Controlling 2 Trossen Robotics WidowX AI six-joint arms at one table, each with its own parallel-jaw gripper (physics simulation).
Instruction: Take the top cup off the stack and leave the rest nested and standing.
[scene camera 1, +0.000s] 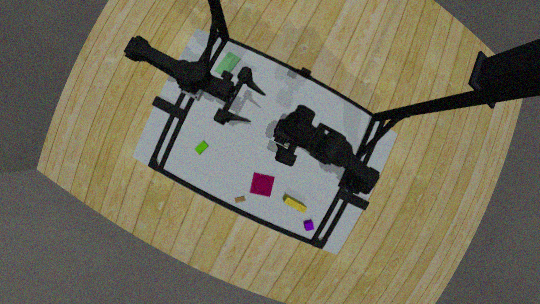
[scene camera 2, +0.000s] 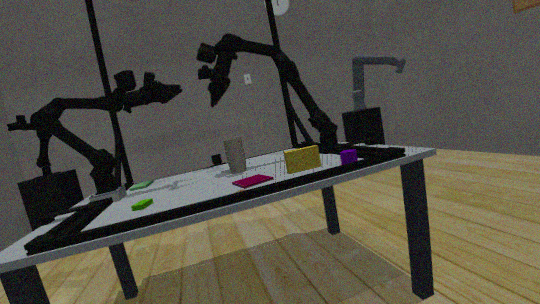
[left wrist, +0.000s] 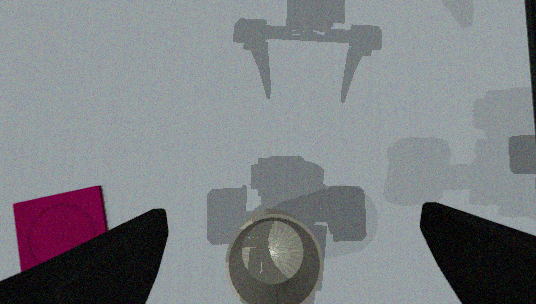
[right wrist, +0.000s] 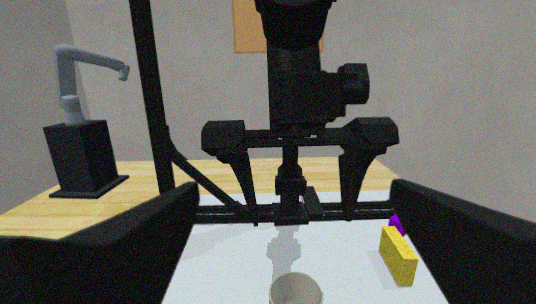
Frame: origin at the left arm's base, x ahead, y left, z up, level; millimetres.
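Seen in the pictures: left gripper, fingertip midpoint: (scene camera 2: 213, 105) (left wrist: 294, 217) (right wrist: 302, 223); right gripper, fingertip midpoint: (scene camera 1: 258, 108) (scene camera 2: 181, 88) (right wrist: 294, 189); left arm's base at its link origin: (scene camera 1: 351, 181) (scene camera 2: 330, 145) (right wrist: 289, 209); right arm's base at its link origin: (scene camera 1: 193, 86) (scene camera 2: 107, 191).
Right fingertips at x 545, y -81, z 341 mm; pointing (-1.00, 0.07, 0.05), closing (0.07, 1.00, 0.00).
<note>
Offsets run from my right fingertips to a thing's top centre. "pt": to the spot under its first point.
The cup stack @[dz -229, dx -148, dy +31 mm] (scene camera 2: 235, 156) (left wrist: 275, 257) (right wrist: 296, 289) is a grey-beige tapered column standing upright on the table, open end up. How many cups are nested cannot be told. It is hidden in scene camera 1 beneath the left arm. My left gripper (scene camera 2: 214, 102) (left wrist: 294, 217) (right wrist: 302, 223) is open, points down and hangs above the stack. In the left wrist view the rim shows between and a little below the fingertips, touching neither. My right gripper (scene camera 1: 257, 107) (scene camera 2: 180, 89) is open and empty, roughly level, raised above the table to the left of the stack.
A magenta square @[pt dz -355, dx -141, dy +267 mm] (scene camera 1: 262, 184) (scene camera 2: 253, 181) (left wrist: 62, 227) lies near the stack. A yellow block @[dz -293, dx -314, dy +287 mm] (scene camera 1: 295, 203) (scene camera 2: 302, 159) (right wrist: 398, 256) and purple cube @[dz -323, dx -436, dy +368 mm] (scene camera 1: 309, 225) (scene camera 2: 348, 156) are at right. A bright green block @[dz -348, dx +195, dy +224 mm] (scene camera 1: 201, 147) (scene camera 2: 142, 204) and pale green piece @[dz -353, dx +251, dy -194 mm] (scene camera 1: 228, 63) are at left. A black frame borders the table.
</note>
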